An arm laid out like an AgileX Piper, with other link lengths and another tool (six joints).
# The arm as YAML. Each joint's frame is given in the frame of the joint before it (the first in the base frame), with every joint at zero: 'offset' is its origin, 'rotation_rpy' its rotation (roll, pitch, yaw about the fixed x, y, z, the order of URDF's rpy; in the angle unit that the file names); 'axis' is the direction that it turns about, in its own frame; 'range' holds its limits. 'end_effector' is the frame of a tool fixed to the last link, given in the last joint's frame.
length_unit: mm
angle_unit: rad
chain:
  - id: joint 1
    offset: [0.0, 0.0, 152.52]
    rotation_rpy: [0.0, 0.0, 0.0]
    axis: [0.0, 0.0, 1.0]
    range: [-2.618, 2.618]
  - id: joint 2
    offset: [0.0, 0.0, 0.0]
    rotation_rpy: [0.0, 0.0, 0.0]
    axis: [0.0, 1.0, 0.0]
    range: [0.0, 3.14]
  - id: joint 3
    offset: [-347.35, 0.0, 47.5]
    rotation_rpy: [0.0, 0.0, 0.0]
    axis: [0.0, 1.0, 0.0]
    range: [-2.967, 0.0]
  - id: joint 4
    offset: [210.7, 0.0, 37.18]
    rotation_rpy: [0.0, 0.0, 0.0]
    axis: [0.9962, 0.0, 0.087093]
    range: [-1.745, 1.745]
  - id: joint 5
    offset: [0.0, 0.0, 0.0]
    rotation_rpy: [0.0, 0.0, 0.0]
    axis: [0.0, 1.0, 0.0]
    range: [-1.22, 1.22]
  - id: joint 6
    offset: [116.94, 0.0, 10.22]
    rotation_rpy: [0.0, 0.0, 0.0]
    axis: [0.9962, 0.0, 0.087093]
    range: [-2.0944, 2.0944]
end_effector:
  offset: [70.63, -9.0, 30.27]
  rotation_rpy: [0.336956, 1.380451, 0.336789]
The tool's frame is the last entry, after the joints.
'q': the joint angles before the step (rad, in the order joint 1, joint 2, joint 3, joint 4, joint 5, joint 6). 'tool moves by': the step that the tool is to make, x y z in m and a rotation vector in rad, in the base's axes. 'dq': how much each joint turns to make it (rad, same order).
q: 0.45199, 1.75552, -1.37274, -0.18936, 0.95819, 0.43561
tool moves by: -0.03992, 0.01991, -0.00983, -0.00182, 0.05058, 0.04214
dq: 0.09565, -0.05103, 0.10243, 0.00753, 0.00204, 0.05372
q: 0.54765, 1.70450, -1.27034, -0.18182, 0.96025, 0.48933
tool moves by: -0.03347, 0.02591, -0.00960, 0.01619, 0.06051, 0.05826
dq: 0.09527, -0.01930, 0.05196, 0.04618, 0.01106, 0.01969
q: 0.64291, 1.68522, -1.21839, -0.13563, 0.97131, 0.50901
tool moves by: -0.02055, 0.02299, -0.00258, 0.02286, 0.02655, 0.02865
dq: 0.07894, -0.00312, 0.00894, 0.02800, 0.00447, 0.04049
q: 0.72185, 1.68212, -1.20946, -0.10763, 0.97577, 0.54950
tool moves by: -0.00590, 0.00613, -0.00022, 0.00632, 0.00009, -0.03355
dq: 0.03274, 0.00095, -0.00002, -0.01109, 0.00164, 0.07220
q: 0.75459, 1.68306, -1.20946, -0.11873, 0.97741, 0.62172
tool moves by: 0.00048, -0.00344, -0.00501, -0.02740, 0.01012, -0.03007
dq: 0.00362, 0.01435, -0.00001, -0.02177, 0.01639, 0.04110
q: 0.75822, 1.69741, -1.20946, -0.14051, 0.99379, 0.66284
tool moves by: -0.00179, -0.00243, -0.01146, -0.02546, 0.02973, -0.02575
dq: 0.00083, 0.02317, 0.01365, -0.00221, 0.00557, 0.02730
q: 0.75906, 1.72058, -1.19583, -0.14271, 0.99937, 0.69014
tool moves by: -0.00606, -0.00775, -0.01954, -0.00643, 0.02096, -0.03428
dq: -0.00662, 0.00800, 0.08102, 0.00095, -0.06582, 0.03602
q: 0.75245, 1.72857, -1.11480, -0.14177, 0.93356, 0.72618
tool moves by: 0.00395, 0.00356, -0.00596, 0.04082, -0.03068, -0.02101
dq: -0.00304, 0.00191, 0.03651, -0.00187, -0.08628, 0.02989
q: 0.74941, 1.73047, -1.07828, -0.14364, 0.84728, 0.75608
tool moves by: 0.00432, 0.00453, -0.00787, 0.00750, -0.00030, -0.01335
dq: -0.00001, 0.02572, 0.00156, 0.00000, -0.03108, 0.01740
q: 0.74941, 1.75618, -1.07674, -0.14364, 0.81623, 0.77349
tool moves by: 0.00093, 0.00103, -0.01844, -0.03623, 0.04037, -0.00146
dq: 0.00000, 0.05244, 0.00189, 0.00105, -0.00001, 0.00086
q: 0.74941, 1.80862, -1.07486, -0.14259, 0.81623, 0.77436
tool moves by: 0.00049, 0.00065, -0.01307, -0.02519, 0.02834, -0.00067
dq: 0.00001, 0.03789, 0.00000, 0.00110, 0.00001, 0.00000
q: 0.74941, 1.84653, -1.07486, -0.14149, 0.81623, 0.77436
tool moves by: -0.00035, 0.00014, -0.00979, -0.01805, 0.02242, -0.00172
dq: 0.00000, 0.02748, 0.00123, 0.00269, 0.00000, -0.00001
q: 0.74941, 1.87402, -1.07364, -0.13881, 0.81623, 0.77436
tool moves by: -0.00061, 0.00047, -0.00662, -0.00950, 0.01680, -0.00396
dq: 0.00000, 0.01871, -0.00002, 0.00599, 0.00007, -0.00001
